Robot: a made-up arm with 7 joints.
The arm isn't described. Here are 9 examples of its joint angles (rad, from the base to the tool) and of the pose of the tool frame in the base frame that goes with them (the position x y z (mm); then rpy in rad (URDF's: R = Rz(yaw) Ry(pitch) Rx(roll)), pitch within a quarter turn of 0, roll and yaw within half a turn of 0).
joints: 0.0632 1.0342 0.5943 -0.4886 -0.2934 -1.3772 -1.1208
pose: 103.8 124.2 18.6 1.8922 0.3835 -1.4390
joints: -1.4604 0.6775 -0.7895 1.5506 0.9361 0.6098 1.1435
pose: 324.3 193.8 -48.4 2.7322 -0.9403 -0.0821
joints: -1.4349 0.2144 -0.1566 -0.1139 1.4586 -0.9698 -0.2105
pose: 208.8 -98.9 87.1 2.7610 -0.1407 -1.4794
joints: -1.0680 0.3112 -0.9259 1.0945 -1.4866 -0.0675 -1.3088
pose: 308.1 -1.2 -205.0 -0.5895 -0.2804 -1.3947
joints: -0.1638 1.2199 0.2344 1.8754 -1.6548 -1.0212 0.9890
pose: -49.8 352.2 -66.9 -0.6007 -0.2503 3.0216
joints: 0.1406 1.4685 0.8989 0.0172 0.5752 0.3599 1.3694
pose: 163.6 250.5 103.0 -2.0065 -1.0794 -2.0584
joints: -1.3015 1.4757 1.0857 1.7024 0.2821 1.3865 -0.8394
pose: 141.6 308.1 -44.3 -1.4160 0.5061 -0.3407
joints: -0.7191 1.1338 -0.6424 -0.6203 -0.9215 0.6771 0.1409
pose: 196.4 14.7 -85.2 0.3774 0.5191 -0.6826
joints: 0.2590 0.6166 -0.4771 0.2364 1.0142 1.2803 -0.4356
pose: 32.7 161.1 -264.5 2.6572 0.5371 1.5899
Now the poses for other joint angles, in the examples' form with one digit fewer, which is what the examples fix.
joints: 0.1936 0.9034 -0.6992 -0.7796 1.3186 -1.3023 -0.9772
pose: -1 1 -143 1.250 1.039 -2.535
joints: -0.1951 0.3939 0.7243 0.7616 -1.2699 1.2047 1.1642
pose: 114 172 -271 2.198 1.105 -2.958
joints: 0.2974 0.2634 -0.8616 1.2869 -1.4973 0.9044 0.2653
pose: -183 48 -298 2.765 0.314 -2.875
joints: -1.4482 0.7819 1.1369 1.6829 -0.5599 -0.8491 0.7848
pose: 287 234 -57 -1.056 0.689 1.610
